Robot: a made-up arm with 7 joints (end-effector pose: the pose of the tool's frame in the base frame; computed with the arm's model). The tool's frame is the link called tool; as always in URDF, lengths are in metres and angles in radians.
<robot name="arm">
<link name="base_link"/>
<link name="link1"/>
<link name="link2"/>
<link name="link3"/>
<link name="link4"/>
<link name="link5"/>
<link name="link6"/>
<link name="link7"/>
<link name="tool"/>
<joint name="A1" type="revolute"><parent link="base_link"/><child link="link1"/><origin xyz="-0.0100 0.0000 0.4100" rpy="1.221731 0.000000 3.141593"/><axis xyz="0 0 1"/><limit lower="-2.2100" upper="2.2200"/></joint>
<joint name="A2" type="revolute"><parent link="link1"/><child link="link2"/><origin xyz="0.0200 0.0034 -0.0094" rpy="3.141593 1.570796 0.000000"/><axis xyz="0 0 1"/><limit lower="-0.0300" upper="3.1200"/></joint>
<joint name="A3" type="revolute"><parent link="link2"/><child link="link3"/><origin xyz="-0.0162 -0.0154 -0.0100" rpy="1.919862 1.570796 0.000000"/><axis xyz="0 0 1"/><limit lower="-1.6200" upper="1.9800"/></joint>
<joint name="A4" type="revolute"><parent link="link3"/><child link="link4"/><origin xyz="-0.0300 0.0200 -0.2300" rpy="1.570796 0.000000 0.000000"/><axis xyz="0 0 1"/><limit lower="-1.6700" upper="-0.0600"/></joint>
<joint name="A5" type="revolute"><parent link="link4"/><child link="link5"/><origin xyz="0.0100 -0.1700 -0.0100" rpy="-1.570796 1.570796 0.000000"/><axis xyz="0 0 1"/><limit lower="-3.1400" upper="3.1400"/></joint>
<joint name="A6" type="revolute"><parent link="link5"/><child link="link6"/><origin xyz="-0.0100 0.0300 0.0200" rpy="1.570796 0.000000 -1.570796"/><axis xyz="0 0 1"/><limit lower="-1.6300" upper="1.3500"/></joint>
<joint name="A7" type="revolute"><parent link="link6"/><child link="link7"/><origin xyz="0.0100 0.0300 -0.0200" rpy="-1.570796 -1.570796 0.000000"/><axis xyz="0 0 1"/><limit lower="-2.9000" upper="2.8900"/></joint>
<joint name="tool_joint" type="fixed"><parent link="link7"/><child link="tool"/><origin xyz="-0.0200 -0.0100 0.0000" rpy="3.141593 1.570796 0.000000"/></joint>
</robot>
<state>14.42 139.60 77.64 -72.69 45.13 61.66 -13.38</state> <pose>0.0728 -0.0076 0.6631 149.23 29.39 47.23</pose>
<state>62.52 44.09 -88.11 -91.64 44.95 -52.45 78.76</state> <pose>-0.2466 -0.0299 0.3263 -44.62 56.55 -19.51</pose>
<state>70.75 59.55 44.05 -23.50 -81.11 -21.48 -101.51</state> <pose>-0.2270 0.2575 0.3923 -17.36 37.74 107.97</pose>
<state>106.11 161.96 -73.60 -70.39 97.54 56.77 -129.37</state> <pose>0.1175 0.2378 0.4423 84.64 -12.31 118.33</pose>
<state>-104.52 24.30 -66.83 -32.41 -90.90 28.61 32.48</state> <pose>0.3363 -0.0709 0.3946 -117.86 10.24 -67.05</pose>
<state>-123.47 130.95 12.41 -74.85 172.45 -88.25 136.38</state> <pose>-0.1784 0.1947 0.5525 53.99 76.44 76.38</pose>
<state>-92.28 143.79 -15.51 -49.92 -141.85 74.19 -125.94</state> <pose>-0.1394 0.2677 0.5367 -113.82 97.40 -86.49</pose>
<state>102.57 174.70 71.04 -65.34 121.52 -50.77 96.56</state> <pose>0.2865 0.0259 0.3125 -18.72 -7.61 -22.75</pose>
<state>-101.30 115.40 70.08 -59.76 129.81 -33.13 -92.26</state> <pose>-0.1942 0.2265 0.5066 -30.95 -53.16 124.67</pose>
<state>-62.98 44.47 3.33 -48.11 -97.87 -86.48 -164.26</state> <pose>0.3150 0.1175 0.4295 33.42 18.16 -59.16</pose>
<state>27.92 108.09 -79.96 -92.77 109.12 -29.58 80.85</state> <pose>-0.0844 0.2341 0.3668 11.95 76.17 25.13</pose>
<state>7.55 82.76 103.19 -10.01 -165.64 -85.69 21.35</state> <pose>-0.0577 0.3434 0.4186 134.16 30.29 -90.89</pose>
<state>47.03 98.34 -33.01 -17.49 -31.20 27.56 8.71</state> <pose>-0.1300 0.3071 0.4085 -47.19 -68.71 56.93</pose>
